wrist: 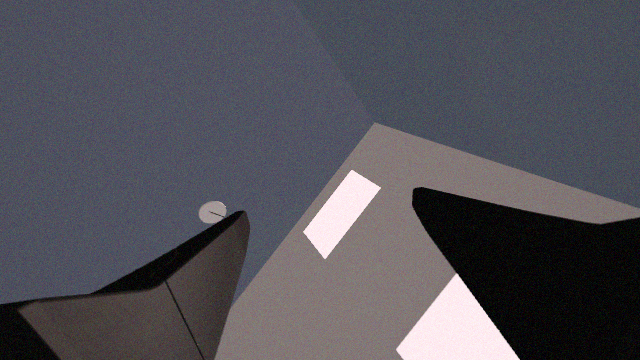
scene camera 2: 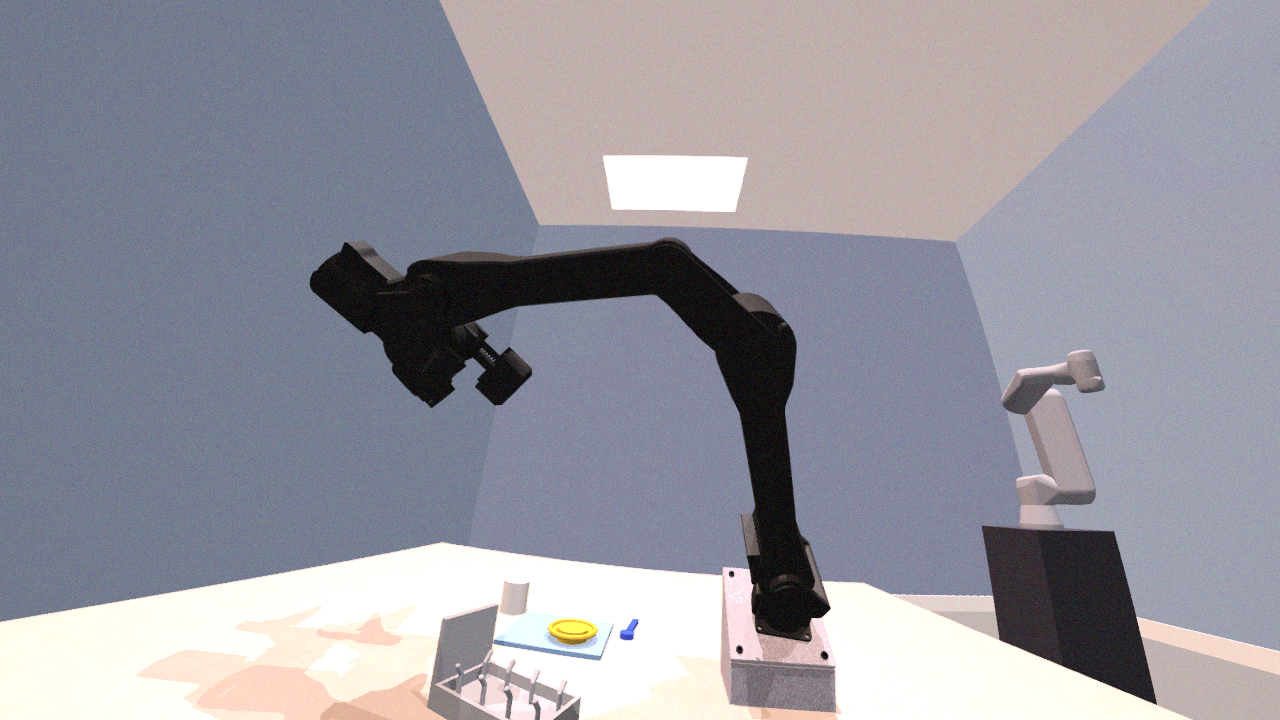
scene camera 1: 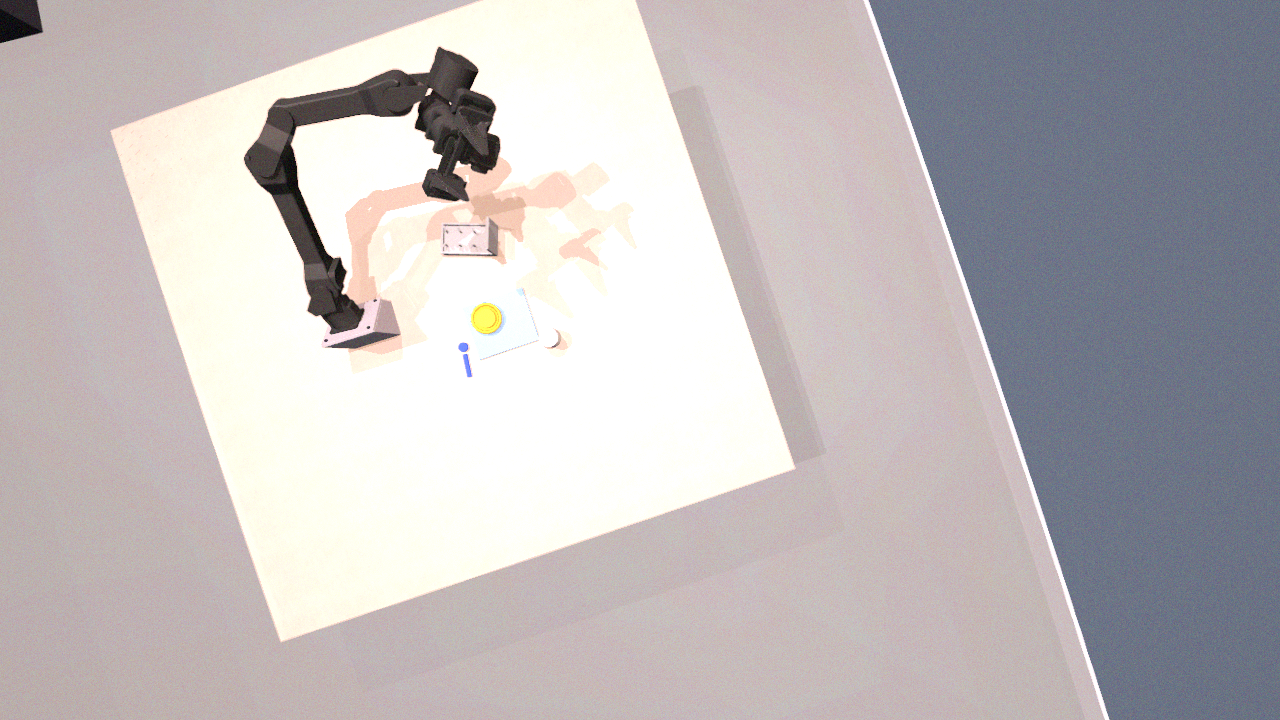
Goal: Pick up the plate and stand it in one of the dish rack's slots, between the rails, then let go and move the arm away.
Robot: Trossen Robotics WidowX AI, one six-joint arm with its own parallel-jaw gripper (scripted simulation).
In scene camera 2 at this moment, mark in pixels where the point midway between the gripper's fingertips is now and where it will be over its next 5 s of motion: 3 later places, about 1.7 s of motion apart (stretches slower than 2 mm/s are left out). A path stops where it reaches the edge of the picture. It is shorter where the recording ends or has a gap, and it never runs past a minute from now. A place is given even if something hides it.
The gripper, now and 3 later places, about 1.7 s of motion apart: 482, 335; 536, 499; 577, 595; 573, 635
